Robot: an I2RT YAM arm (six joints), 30 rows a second.
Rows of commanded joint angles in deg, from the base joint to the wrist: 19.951, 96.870, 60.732, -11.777, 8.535, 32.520; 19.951, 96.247, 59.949, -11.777, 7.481, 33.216; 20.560, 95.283, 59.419, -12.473, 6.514, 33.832; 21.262, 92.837, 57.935, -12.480, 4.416, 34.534; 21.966, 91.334, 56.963, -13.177, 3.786, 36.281; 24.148, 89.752, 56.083, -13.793, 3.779, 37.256; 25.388, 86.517, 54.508, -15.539, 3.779, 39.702; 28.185, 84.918, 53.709, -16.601, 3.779, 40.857; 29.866, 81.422, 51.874, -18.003, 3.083, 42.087; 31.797, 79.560, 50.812, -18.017, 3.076, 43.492; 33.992, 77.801, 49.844, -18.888, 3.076, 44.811; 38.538, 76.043, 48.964, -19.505, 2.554, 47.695; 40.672, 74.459, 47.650, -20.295, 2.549, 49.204; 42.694, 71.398, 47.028, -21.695, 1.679, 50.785; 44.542, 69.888, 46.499, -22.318, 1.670, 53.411; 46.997, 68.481, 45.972, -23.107, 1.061, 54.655; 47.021, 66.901, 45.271, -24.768, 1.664, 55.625; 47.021, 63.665, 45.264, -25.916, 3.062, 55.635
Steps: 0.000, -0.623, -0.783, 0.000, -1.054, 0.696; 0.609, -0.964, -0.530, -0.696, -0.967, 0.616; 0.702, -2.446, -1.484, -0.007, -2.098, 0.702; 0.704, -1.503, -0.972, -0.697, -0.630, 1.747; 2.182, -1.582, -0.880, -0.616, -0.007, 0.975; 1.240, -3.235, -1.575, -1.746, 0.000, 2.446; 2.797, -1.599, -0.799, -1.062, 0.000, 1.155; 1.681, -3.496, -1.835, -1.402, -0.696, 1.230; 1.931, -1.862, -1.062, -0.014, -0.007, 1.405; 2.195, -1.759, -0.968, -0.871, 0.000, 1.319; 4.546, -1.758, -0.880, -0.617, -0.522, 2.884; 2.134, -1.584, -1.314, -0.790, -0.005, 1.509; 2.022, -3.061, -0.622, -1.400, -0.870, 1.581; 1.848, -1.510, -0.529, -0.623, -0.009, 2.626; 2.455, -1.407, -0.527, -0.789, -0.609, 1.244; 0.024, -1.580, -0.701, -1.661, 0.603, 0.970; 0.000, -3.236, -0.007, -1.148, 1.398, 0.010
